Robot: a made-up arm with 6 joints.
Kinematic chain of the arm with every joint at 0, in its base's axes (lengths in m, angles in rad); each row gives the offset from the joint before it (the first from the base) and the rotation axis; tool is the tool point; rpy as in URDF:
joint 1: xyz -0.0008 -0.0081 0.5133 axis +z
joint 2: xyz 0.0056 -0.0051 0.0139 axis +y
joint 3: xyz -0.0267 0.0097 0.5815 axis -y
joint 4: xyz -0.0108 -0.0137 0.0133 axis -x
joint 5: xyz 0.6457 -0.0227 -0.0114 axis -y
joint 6: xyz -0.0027 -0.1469 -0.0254 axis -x
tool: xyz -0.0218 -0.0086 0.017 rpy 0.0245 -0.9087 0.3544
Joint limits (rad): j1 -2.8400..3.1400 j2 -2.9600..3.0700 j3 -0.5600..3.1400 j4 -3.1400..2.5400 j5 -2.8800..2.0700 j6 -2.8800..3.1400
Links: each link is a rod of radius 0.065 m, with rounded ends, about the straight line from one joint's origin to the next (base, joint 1, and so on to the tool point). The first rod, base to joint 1, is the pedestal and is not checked.
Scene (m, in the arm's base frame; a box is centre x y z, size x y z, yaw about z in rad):
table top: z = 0
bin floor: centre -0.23 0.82 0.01 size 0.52 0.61 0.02 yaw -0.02
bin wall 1: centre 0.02 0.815 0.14 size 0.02 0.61 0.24 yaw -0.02
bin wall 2: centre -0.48 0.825 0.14 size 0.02 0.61 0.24 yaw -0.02
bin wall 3: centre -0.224 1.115 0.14 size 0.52 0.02 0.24 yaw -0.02
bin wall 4: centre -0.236 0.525 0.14 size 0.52 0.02 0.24 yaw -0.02
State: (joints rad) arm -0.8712 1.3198 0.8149 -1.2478 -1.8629 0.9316
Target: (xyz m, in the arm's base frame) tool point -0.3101 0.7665 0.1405
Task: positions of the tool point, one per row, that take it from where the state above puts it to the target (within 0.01 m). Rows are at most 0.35 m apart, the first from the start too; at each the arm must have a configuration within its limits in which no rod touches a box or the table.
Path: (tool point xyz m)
1: 0.8231 -0.6395 0.2946
2: 0.9518 -0.3732 0.3163
3: 0.9972 -0.0860 0.3378
4: 0.9581 0.1969 0.3590
5: 0.8409 0.4512 0.3798
6: 0.6588 0.6559 0.4002
7: 0.4303 0.7955 0.4201
8: 0.1773 0.8607 0.4393
9: -0.0769 0.8494 0.4580
10: -0.3101 0.7665 0.4759
11: -0.3165 0.7831 0.3119
12: -0.3101 0.7665 0.1405

